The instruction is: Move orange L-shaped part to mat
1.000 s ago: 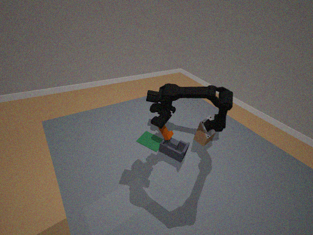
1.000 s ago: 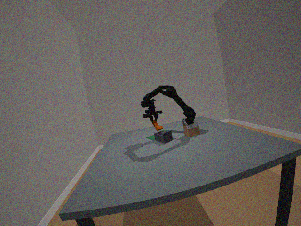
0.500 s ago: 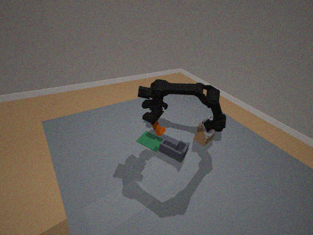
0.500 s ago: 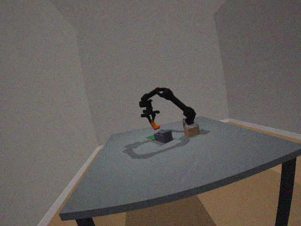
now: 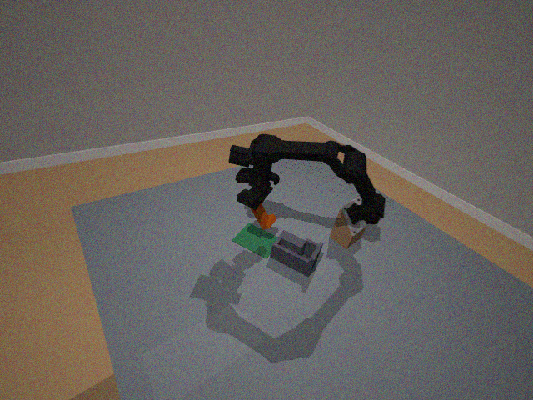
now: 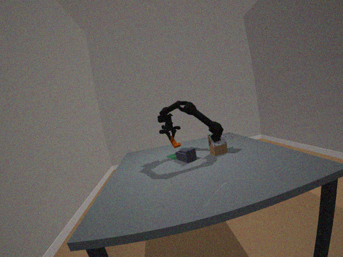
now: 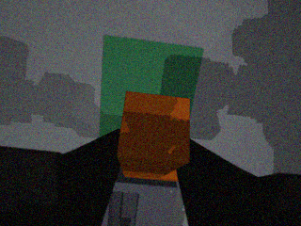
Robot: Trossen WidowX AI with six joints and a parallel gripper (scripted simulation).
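Right now the green mat is 170 mm below my gripper tip, 20 mm to the left of it and 10 mm behind it. Also, from my gripper tip: orange L-shaped part 30 mm below, 20 mm to the left, 20 mm behind.
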